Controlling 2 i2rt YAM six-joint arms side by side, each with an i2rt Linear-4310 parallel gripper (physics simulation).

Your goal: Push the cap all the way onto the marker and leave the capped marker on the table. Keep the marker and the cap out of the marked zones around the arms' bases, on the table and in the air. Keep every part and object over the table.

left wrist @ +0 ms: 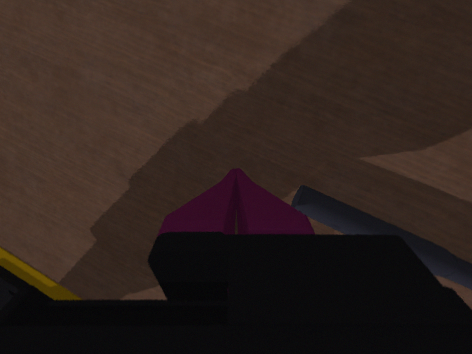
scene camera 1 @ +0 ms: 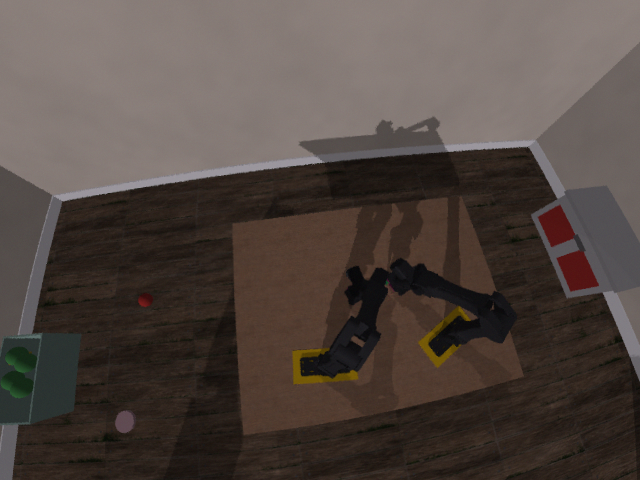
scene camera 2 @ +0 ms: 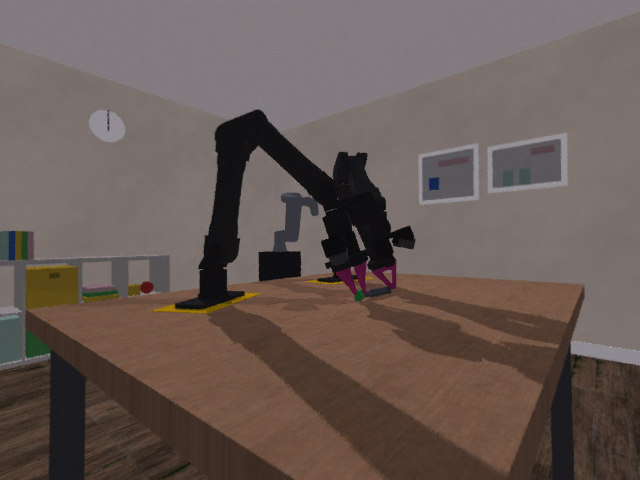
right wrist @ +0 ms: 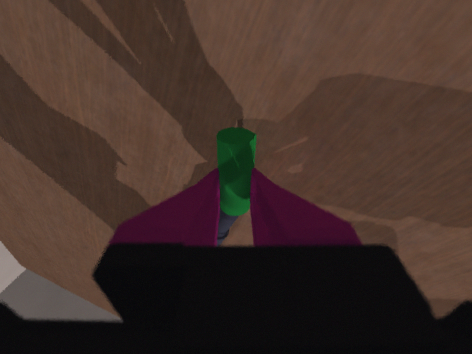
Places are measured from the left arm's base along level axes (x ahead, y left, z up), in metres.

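Where they show: left gripper, fingertip midpoint: (left wrist: 236,176) (scene camera 1: 347,290) (scene camera 2: 394,288); right gripper, fingertip midpoint: (scene camera 1: 388,280) (scene camera 2: 361,296) (right wrist: 235,177); right arm's base, origin of the base link: (scene camera 1: 448,335) (scene camera 2: 213,301).
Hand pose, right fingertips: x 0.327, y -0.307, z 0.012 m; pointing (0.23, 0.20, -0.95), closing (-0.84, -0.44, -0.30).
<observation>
After its pixels a point has its place.
The green cap (scene camera 1: 387,282) {x 0.317, y -0.297, z 0.024 m} (scene camera 2: 359,295) {x 0.342, y -0.333, z 0.018 m} (right wrist: 235,155) {x 0.335, y -0.330, z 0.023 m} is gripped between the fingertips of my right gripper (right wrist: 235,177) {x 0.327, y -0.307, z 0.012 m} (scene camera 2: 360,292) {x 0.327, y -0.307, z 0.012 m}, low over the table. The dark blue-grey marker (scene camera 2: 378,292) {x 0.320, y -0.228, z 0.010 m} (left wrist: 345,215) {x 0.312, y -0.188, z 0.017 m} (right wrist: 225,229) {x 0.310, y -0.263, z 0.016 m} lies low at the table, one end at the cap's near end in the right wrist view. How far it sits inside the cap I cannot tell. My left gripper (left wrist: 236,176) {x 0.296, y -0.118, z 0.006 m} (scene camera 2: 393,286) {x 0.296, y -0.118, z 0.006 m} is shut and empty, its tips beside the marker's free end. In scene camera 1 the arms hide both grippers' fingers and most of the marker.
Yellow marked zones surround the left base (scene camera 1: 297,381) {x -0.055, y 0.114, z 0.001 m} and the right base (scene camera 1: 459,311) {x 0.163, y -0.617, z 0.001 m}. The zone edge (left wrist: 35,276) {x 0.055, y 0.040, z 0.001 m} shows at the lower left of the left wrist view. The two arms' wrists are close together above the wooden table (scene camera 1: 273,289) {x 0.323, y 0.204, z 0.000 m} (scene camera 2: 289,392) {x 0.571, y -0.728, z 0.000 m}.
</observation>
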